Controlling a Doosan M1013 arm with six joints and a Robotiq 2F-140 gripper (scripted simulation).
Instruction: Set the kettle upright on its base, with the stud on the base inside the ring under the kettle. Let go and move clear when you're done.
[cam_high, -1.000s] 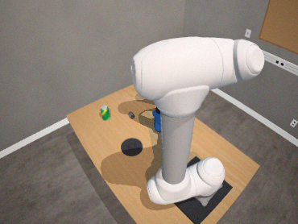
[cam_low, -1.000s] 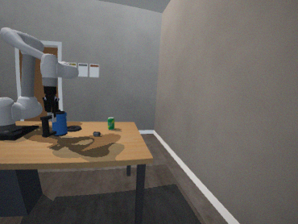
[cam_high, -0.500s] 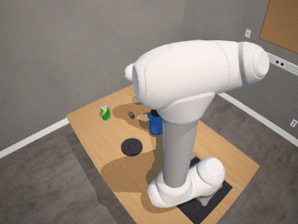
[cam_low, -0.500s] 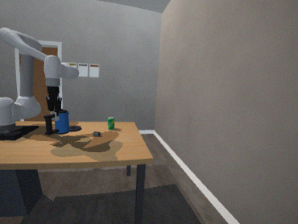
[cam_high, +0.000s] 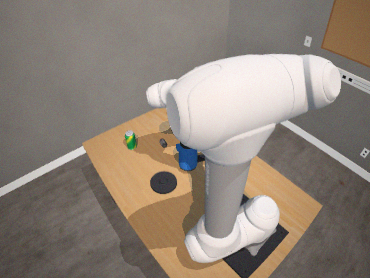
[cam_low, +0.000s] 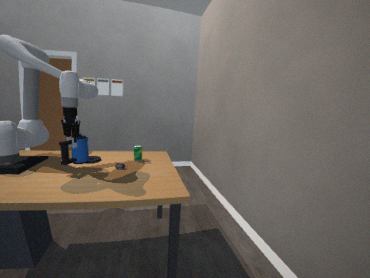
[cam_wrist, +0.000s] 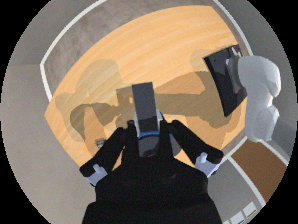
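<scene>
Now: hand 10 mm short of the blue kettle, 20 mm to the right of it and 50 mm above it. Also, from my hand: round black base 40 mm ahead, 220 mm to the left, 180 mm below; then green can 410 mm ahead, 200 mm to the left, 130 mm below.
</scene>
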